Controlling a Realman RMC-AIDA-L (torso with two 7-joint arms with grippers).
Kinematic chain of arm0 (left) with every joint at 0, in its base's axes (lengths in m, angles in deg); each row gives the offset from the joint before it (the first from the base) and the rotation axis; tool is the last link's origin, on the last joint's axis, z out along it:
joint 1: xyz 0 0 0.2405 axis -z
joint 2: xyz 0 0 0 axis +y
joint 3: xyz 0 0 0.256 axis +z
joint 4: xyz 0 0 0 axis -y
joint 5: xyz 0 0 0.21 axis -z
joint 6: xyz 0 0 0 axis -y
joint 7: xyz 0 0 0.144 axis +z
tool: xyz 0 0 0
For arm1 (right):
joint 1: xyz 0 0 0.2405 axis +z
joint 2: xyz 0 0 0 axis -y
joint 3: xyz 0 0 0.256 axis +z
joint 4: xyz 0 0 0 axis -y
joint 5: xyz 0 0 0.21 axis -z
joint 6: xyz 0 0 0 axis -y
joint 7: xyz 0 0 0.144 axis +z
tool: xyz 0 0 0
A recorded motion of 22 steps. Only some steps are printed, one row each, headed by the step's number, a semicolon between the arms.
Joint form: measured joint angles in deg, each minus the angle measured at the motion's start. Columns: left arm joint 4, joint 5, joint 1, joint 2, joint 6, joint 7, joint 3; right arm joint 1, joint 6, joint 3, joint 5, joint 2, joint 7, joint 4.
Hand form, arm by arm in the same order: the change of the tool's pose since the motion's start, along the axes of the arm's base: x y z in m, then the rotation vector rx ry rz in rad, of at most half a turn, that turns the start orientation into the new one. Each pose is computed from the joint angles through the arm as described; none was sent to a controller.
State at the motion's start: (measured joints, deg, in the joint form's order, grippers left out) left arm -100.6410 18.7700 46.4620 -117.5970 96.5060 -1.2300 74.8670; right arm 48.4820 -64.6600 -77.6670 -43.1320 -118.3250 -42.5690 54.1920
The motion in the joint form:
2: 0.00 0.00 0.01 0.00 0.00 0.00 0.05; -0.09 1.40 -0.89 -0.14 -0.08 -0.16 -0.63
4: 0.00 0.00 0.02 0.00 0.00 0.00 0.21; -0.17 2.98 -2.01 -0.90 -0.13 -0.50 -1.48
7: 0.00 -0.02 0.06 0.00 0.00 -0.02 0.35; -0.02 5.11 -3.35 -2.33 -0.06 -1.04 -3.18
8: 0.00 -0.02 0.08 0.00 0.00 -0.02 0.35; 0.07 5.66 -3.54 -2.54 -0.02 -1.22 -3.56
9: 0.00 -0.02 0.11 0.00 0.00 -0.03 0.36; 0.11 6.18 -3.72 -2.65 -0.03 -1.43 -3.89
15: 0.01 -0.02 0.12 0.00 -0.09 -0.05 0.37; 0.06 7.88 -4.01 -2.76 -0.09 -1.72 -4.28
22: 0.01 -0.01 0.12 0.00 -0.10 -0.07 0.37; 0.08 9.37 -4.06 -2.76 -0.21 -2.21 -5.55
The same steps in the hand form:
2: 0.0001 0.0000 -0.0002 -0.0005 0.0006 -0.0006; 0.0015 0.0004 -0.0034 0.0065 -0.0047 0.0057
4: 0.0004 -0.0002 -0.0007 -0.0022 0.0024 -0.0020; 0.0027 0.0003 -0.0079 0.0097 -0.0034 0.0122
7: 0.0008 -0.0003 -0.0012 -0.0033 0.0039 -0.0035; 0.0048 0.0007 -0.0138 0.0124 0.0022 0.0150
8: 0.0010 -0.0003 -0.0012 -0.0033 0.0039 -0.0039; 0.0051 0.0014 -0.0144 0.0159 0.0024 0.0173
9: 0.0012 -0.0003 -0.0012 -0.0034 0.0039 -0.0044; 0.0057 0.0019 -0.0153 0.0190 0.0014 0.0200
15: 0.0014 -0.0001 -0.0012 -0.0025 0.0033 -0.0053; 0.0061 0.0043 -0.0159 0.0389 0.0032 0.0282
22: 0.0014 -0.0001 -0.0012 -0.0023 0.0029 -0.0052; 0.0104 0.0056 -0.0181 0.0502 -0.0001 0.0249

